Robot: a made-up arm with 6 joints.
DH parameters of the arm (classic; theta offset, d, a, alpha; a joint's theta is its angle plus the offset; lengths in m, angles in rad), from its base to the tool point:
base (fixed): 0.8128 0 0.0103 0
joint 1: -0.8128 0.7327 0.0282 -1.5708
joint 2: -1.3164 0 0.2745 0
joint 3: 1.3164 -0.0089 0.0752 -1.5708
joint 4: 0 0.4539 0.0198 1.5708
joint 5: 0 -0.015 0.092 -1.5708
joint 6: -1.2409 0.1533 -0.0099 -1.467
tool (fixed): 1.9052 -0.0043 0 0
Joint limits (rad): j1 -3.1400..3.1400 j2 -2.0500..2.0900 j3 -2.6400..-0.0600 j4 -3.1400..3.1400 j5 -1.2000..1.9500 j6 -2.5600..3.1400
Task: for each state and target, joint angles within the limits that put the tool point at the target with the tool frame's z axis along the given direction. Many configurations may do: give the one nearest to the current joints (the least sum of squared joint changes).
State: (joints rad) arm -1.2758 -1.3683 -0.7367 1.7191 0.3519 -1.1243
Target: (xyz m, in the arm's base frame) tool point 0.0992 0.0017 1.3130 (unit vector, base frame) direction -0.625 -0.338 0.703
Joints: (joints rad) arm -0.6570 -1.6695 -0.7850 2.2369 1.0264 -1.5315
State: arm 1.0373 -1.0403 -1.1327 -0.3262 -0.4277 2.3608
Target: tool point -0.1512 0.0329 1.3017 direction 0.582 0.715 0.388
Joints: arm 1.4849 -1.3998 -0.9104 -1.0425 -0.8684 2.7460
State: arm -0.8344 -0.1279 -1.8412 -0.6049 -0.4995 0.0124
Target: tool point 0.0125 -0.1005 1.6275 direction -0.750 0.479 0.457
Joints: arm -1.1577 -0.3737 -2.3097 0.0699 -0.0235 0.1203
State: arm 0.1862 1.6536 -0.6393 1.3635 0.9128 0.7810
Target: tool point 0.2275 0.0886 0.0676 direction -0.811 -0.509 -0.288
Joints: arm 0.2007 1.5087 -1.3152 1.4555 0.8826 0.7095
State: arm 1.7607 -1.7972 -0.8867 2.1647 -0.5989 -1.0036
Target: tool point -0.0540 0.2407 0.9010 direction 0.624 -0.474 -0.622
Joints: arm 2.0045 -1.2760 -0.6224 2.8393 -1.1856 -0.5750
